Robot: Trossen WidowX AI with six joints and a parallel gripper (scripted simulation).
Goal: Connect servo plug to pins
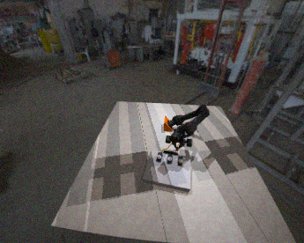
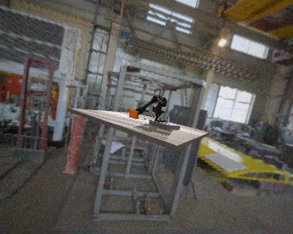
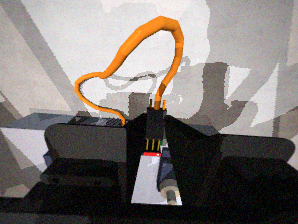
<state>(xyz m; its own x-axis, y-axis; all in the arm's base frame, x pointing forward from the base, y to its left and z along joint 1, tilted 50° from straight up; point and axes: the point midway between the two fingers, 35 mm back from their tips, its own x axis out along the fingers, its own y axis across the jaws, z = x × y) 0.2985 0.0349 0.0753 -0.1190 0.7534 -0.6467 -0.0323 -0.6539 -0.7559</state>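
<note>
Right now the coloured band is 4 cm ahead of my gripper tip. Also, from my gripper tip: grey printed holder 20 cm ahead, 5 cm to the right, 5 cm below.
</note>
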